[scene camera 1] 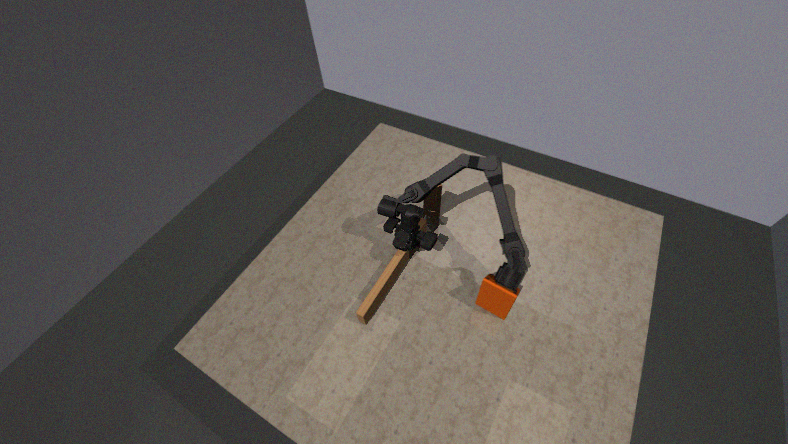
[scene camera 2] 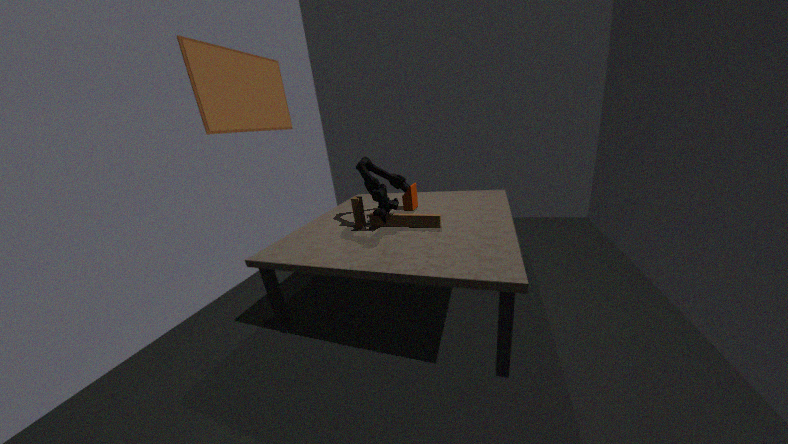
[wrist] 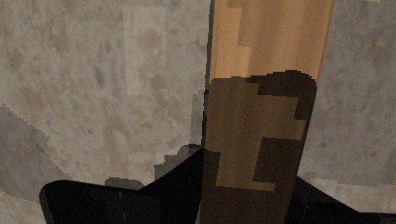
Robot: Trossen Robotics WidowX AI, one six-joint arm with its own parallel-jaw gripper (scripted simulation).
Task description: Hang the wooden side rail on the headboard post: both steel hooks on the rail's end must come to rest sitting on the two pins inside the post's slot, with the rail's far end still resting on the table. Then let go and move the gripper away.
Labels:
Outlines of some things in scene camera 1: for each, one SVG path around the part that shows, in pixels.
My gripper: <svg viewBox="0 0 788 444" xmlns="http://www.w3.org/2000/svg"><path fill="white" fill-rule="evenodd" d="M383 226L384 231L390 234L396 228L392 244L396 249L402 251L412 250L416 246L431 251L438 240L436 234L419 230L420 226L418 223L420 218L418 218L416 225L409 227L403 225L401 219L389 217Z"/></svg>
A wooden side rail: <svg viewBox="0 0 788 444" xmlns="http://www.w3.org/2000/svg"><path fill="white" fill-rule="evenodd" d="M417 246L409 251L398 249L357 310L356 315L359 322L364 325L368 323ZM426 215L420 219L418 223L420 228L418 231L422 230L426 232Z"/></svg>

